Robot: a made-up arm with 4 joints.
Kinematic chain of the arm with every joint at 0, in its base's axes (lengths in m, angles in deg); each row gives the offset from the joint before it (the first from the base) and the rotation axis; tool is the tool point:
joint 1: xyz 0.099 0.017 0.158 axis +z
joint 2: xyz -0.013 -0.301 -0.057 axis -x
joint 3: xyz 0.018 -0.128 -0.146 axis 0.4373 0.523 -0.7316
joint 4: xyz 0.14 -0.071 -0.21 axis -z
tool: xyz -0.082 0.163 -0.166
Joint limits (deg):
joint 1: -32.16..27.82
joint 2: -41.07..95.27
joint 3: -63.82..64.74
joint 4: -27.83..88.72
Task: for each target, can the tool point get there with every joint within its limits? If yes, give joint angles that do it. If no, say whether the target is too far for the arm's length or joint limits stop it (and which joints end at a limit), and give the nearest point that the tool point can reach.
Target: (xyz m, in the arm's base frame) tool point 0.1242 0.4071 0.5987
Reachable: no: joint limits stop it (at a limit: joint 1, joint 2, joint 3, joint 4) | nearest point 0.0651 0.1150 -0.1240 | short by 0.782 m
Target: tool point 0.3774 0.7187 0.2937
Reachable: no: joint limits stop it (at a limit: joint 1, joint 2, joint 3) | nearest point 0.4744 0.1744 -0.1273 | short by 0.695 m
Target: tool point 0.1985 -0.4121 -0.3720
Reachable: yes | joints -23.98 4.10 -36.44 42.87
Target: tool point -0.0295 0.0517 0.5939
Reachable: no: joint limits stop it (at a limit: joint 2, joint 3, joint 4) | nearest point -0.0011 0.0440 -0.1240 | short by 0.718 m
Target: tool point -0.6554 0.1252 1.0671
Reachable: no: too far | nearest point -0.3187 -0.6792 0.2606 | short by 1.188 m
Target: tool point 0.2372 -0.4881 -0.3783
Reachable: yes | joints 1.81 21.81 1.72 20.61
